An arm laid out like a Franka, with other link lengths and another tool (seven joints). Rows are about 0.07 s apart.
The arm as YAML. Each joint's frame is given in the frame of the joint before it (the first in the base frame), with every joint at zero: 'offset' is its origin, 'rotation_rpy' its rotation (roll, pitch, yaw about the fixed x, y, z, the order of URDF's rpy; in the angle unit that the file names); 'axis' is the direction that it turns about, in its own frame. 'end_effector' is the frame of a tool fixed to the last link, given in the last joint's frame.
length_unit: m
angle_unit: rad
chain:
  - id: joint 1
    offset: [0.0, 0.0, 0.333]
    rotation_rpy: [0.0, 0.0, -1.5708]
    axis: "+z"
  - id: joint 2
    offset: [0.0, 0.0, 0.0]
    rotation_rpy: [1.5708, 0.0, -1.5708]
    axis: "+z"
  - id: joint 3
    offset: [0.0, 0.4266, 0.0]
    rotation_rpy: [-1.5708, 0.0, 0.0]
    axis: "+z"
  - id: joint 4
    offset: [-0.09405, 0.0, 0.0]
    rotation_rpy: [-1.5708, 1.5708, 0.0]
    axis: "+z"
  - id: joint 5
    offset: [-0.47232, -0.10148, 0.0]
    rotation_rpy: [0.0, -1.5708, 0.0]
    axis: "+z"
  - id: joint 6
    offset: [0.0, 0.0, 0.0]
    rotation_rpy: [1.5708, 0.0, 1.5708]
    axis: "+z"
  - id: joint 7
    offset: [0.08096, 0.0, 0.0]
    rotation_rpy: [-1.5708, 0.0, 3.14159]
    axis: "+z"
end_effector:
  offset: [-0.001, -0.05, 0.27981]
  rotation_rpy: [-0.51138, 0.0, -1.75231]
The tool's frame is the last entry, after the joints.
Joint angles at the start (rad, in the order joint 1, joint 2, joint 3, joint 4, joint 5, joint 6, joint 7):
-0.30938 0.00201 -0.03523 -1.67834 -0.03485 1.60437 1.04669
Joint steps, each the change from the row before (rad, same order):
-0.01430 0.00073 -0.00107 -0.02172 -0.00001 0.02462 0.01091
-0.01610 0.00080 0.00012 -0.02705 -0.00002 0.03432 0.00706
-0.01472 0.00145 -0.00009 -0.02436 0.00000 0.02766 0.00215
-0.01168 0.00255 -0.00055 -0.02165 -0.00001 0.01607 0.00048
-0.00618 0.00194 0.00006 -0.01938 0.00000 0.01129 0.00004
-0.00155 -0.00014 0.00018 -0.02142 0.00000 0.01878 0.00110
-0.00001 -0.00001 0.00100 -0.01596 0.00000 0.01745 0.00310
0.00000 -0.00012 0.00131 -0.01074 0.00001 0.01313 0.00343
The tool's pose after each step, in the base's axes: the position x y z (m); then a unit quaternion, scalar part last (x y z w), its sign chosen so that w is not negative. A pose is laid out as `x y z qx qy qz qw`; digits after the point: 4 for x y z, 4 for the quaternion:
0.5437 -0.2421 0.5170 0.1523 -0.9520 -0.2525 0.0818
0.5426 -0.2514 0.5036 0.1426 -0.9542 -0.2516 0.0764
0.5403 -0.2599 0.4910 0.1351 -0.9555 -0.2517 0.0736
0.5362 -0.2660 0.4789 0.1285 -0.9556 -0.2542 0.0754
0.5326 -0.2684 0.4683 0.1247 -0.9551 -0.2569 0.0788
0.5313 -0.2686 0.4580 0.1236 -0.9550 -0.2576 0.0796
0.5316 -0.2679 0.4503 0.1230 -0.9552 -0.2572 0.0787
0.5323 -0.2672 0.4452 0.1225 -0.9556 -0.2566 0.0775

